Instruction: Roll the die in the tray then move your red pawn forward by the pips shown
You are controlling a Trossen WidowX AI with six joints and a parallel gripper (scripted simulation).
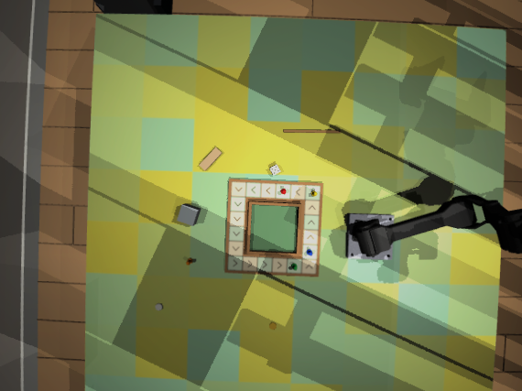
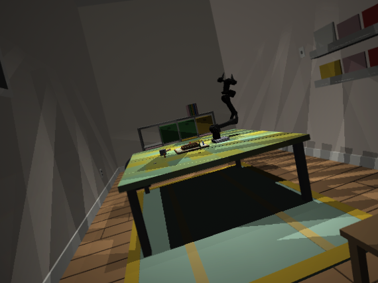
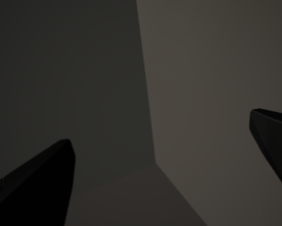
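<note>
Right now the die is 56 cm ahead of my gripper tip, 2 cm to the right of it and 61 cm below it. From my gripper tip the other things lie so: yellow pawn (43 cm ahead, 4 cm to the left, 60 cm below); red pawn (52 cm ahead, 4 cm to the left, 60 cm below); thin stick (46 cm ahead, 15 cm to the right, 62 cm below).
</note>
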